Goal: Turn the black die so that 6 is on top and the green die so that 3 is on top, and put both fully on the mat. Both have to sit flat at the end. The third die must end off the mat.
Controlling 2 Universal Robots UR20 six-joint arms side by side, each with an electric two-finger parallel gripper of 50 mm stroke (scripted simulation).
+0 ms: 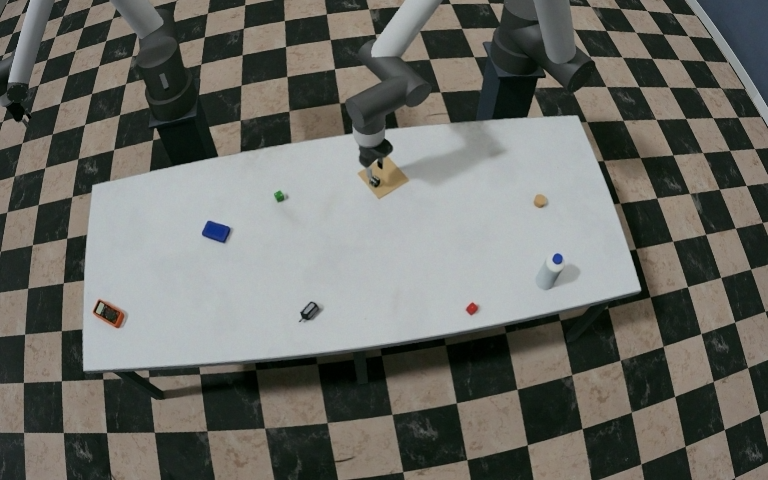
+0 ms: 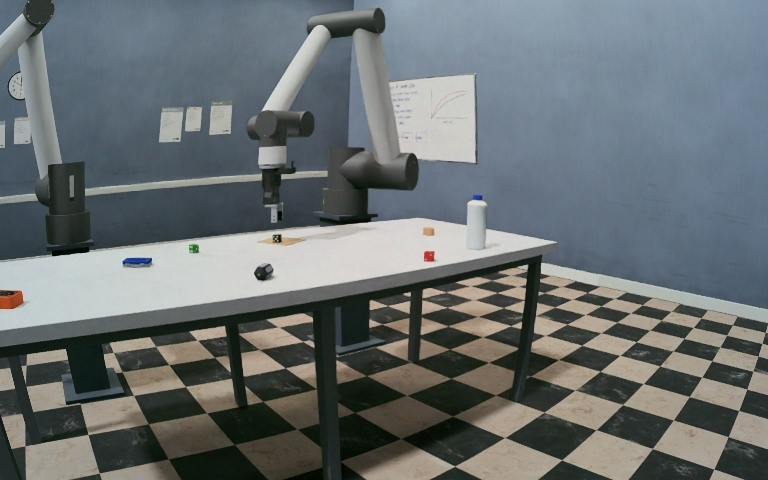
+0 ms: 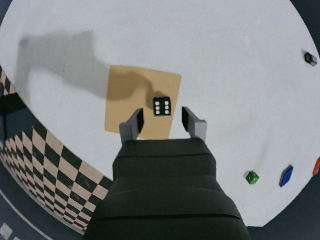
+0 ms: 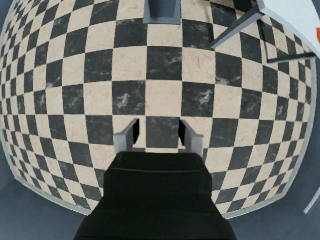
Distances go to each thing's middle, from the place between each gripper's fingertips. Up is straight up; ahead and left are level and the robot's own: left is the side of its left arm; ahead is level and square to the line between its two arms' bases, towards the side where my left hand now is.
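Labels:
Counting from my left hand (image 2: pixel 277 221), I find the tan mat (image 1: pixel 391 176) 30 mm to the left, 30 mm behind and 100 mm below. The white bottle (image 2: pixel 477 210) is 540 mm to the left of my left hand, 490 mm ahead of it and 10 mm below it.

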